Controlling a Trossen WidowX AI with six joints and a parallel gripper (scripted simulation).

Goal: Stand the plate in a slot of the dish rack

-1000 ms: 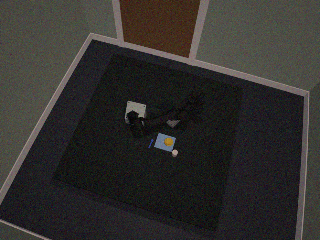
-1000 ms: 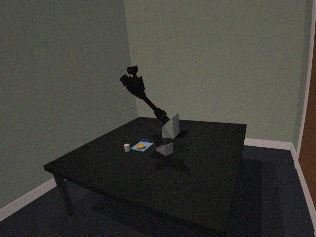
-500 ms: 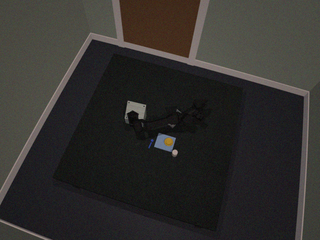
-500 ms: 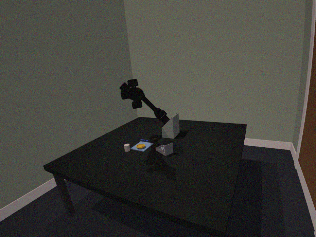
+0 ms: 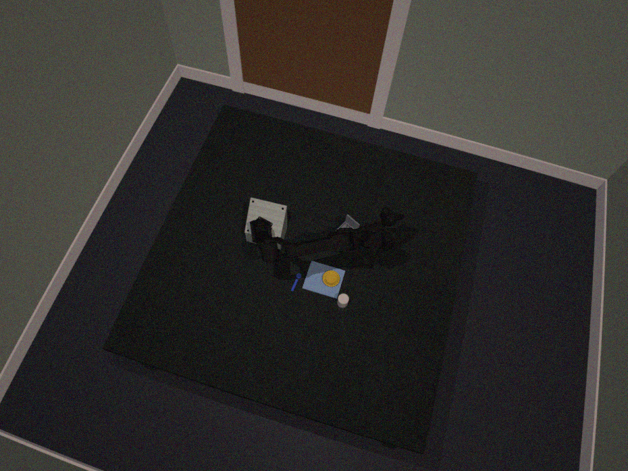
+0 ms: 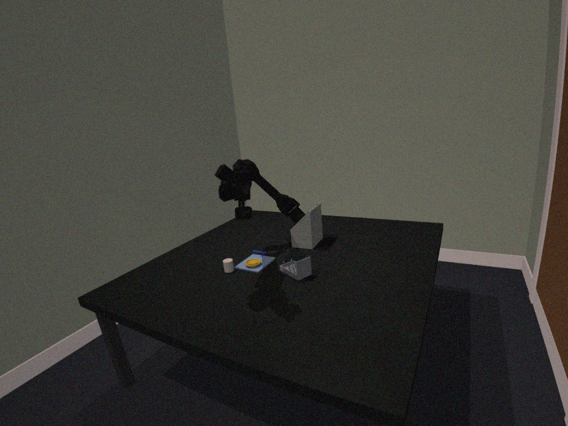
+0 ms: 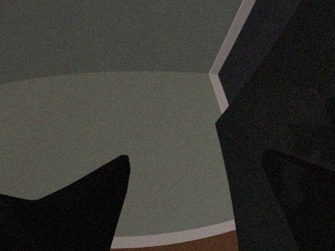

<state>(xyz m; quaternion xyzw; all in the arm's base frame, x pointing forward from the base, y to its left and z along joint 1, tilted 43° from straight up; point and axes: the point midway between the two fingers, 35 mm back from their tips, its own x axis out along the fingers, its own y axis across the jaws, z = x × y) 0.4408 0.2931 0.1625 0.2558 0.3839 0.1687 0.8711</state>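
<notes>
The yellow plate lies 330 mm below my gripper tip, 180 mm to the right of it and 170 mm behind it. From my gripper tip the other things lie so: light blue mat 350 mm below, 200 mm behind, 190 mm to the right; white cup 320 mm below, 250 mm to the right, 90 mm behind; grey dish rack 330 mm below, 210 mm behind, 20 mm to the left.
</notes>
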